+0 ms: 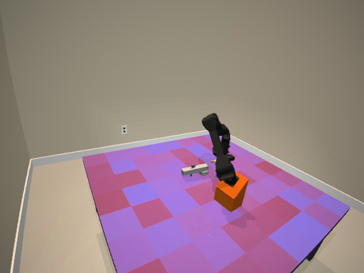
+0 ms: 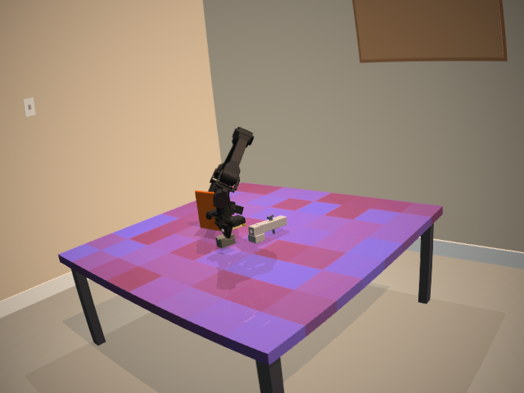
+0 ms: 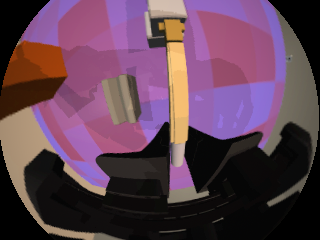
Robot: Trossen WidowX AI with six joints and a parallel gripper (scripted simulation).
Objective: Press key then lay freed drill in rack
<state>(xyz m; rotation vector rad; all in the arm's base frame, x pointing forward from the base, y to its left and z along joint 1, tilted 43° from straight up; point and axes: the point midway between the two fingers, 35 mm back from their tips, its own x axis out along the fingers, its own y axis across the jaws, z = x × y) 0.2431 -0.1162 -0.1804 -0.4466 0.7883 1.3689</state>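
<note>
My gripper tip is 40 mm to the right of the drill, 30 mm below it and 10 mm short of it. Round my gripper tip: grey rack block (60 mm behind, 50 mm to the left, 40 mm below); dark key (220 mm to the left, 60 mm ahead); fixture block (190 mm to the left, 50 mm ahead, 20 mm below).
</note>
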